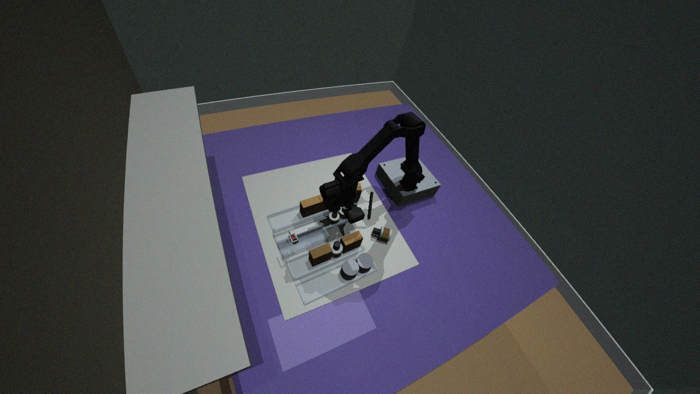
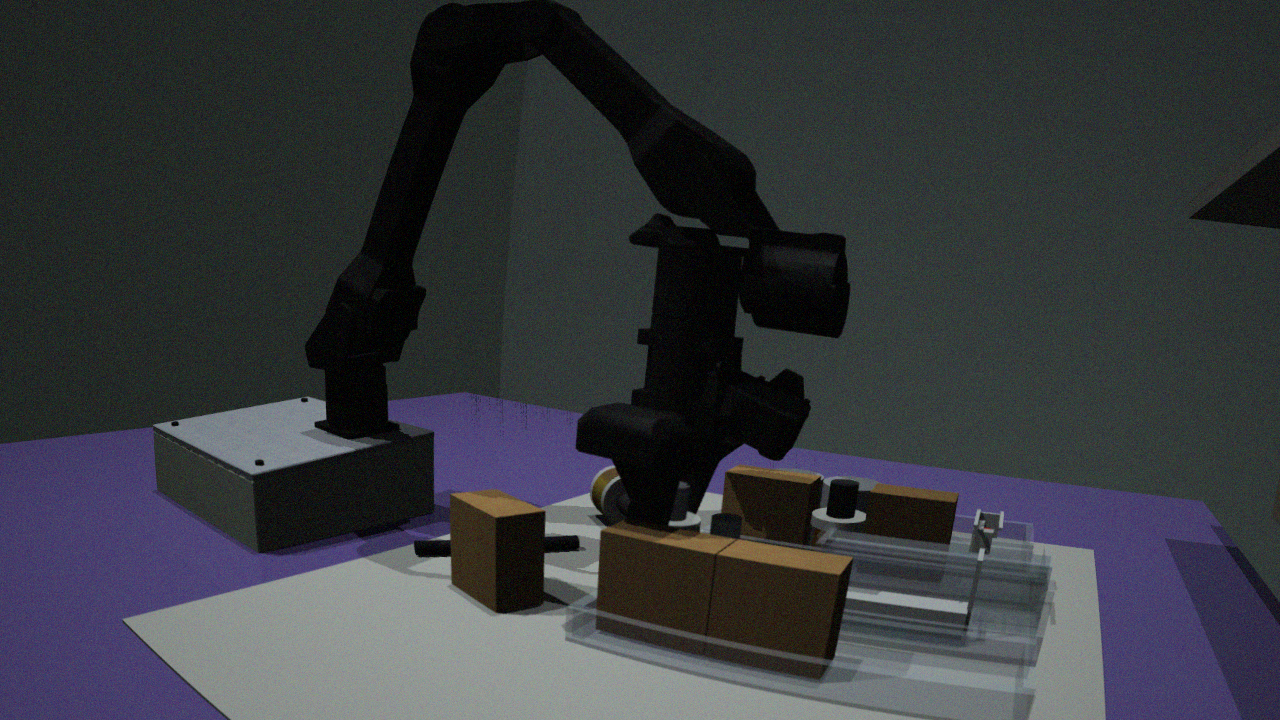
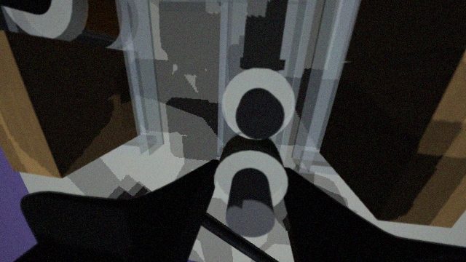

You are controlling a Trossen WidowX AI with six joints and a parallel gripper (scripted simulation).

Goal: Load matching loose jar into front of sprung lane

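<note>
The brown box is 8 cm behind my gripper tip, 10 cm to the right of it and 1 cm below it. Round my gripper tip: red mark: 22 cm ahead, 7 cm to the left, 3 cm above; black rod: 14 cm behind, 3 cm to the right, 4 cm below; pusher plate: 15 cm ahead, 5 cm to the left.
</note>
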